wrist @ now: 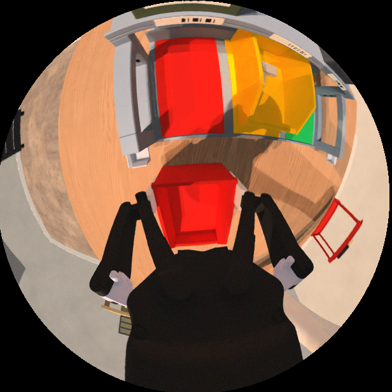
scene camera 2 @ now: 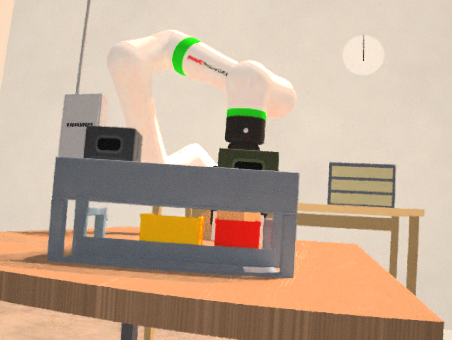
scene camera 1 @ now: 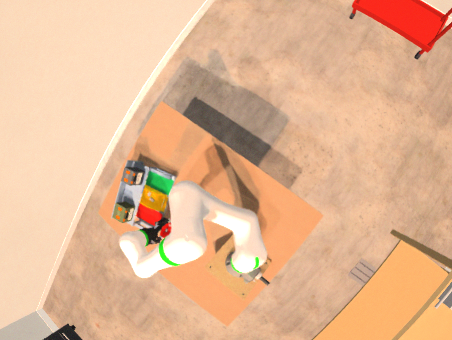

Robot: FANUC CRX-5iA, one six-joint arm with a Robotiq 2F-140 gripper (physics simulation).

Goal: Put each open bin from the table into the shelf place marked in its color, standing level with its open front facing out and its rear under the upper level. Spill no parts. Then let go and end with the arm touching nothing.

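Where they show: gripper, between the fingertips: (scene camera 2: 236, 241) (scene camera 1: 168, 227); arm's base, origin of its link: (scene camera 1: 238, 264).
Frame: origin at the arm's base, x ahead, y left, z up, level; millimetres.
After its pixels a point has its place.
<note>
A red bin (scene camera 1: 166, 230) (scene camera 2: 237, 233) (wrist: 202, 205) stands upright on the table in front of the shelf. My gripper (wrist: 193, 180) is shut on the red bin, one pad against each side wall. The bin's inside looks empty in the wrist view. The shelf (scene camera 1: 131, 192) {x 737, y 157, z -14 mm} (scene camera 2: 175, 182) {x 791, y 183, z 18 mm} (wrist: 123, 102) has a bare red place (scene camera 1: 148, 215) {x 593, y 232, z -110 mm} (wrist: 190, 95) in line with the bin. A yellow bin (scene camera 1: 156, 199) {x 613, y 110, z -107 mm} (scene camera 2: 170, 229) {x 719, y 145, z -58 mm} (wrist: 290, 85) holding a small grey part stands in the middle place. The green place (scene camera 1: 161, 183) {x 651, y 11, z -109 mm} (wrist: 306, 131) is beside it, partly hidden in the wrist view.
A dark box (scene camera 1: 133, 175) {x 730, y 15, z 99 mm} (scene camera 2: 112, 145) {x 789, y 62, z 74 mm} and an olive box (scene camera 1: 123, 212) {x 660, y 235, z 81 mm} (scene camera 2: 248, 159) {x 720, y 276, z 65 mm} stand on the shelf's upper level. The shelf's end posts and upper level are close to the gripper. A red cart (scene camera 1: 395, 20) (wrist: 326, 204) stands on the floor away from the table.
</note>
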